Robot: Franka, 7 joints.
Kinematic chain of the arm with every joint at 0, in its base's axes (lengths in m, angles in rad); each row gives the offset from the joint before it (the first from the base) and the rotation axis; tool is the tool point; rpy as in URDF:
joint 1: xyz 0 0 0.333 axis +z
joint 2: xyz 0 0 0 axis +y
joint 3: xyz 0 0 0.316 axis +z
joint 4: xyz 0.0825 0 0 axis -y
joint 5: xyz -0.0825 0 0.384 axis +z
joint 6: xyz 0 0 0 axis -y
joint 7: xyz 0.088 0 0 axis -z
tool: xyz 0 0 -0.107 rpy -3.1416 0 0
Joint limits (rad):
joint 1: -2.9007..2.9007
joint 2: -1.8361..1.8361
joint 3: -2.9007..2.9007
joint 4: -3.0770..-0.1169
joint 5: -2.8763..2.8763
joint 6: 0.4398..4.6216
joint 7: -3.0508..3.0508
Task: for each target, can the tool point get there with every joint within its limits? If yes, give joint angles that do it. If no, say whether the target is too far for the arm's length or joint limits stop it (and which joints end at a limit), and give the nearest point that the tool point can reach.
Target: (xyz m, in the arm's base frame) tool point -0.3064 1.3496 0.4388
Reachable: no: too far | nearest point -0.1894 0.8342 0.3984 | short by 0.530 m
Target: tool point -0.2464 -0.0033 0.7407
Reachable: yes | joints -1.1791 1.1299 -2.3417 -2.3716 -1.7488 1.1126 0.2404
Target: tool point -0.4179 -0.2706 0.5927
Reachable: yes | joints 2.0086 -1.3417 1.2914 -2.1504 1.4830 3.1856 -0.2691
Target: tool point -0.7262 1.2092 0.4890
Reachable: no: too far | nearest point -0.4390 0.7310 0.4273 | short by 0.561 m
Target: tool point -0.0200 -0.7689 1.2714
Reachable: no: too far | nearest point -0.0141 -0.5436 0.9965 | short by 0.355 m
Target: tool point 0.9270 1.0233 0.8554
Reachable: no: too far | nearest point 0.5387 0.5947 0.6366 | short by 0.618 m
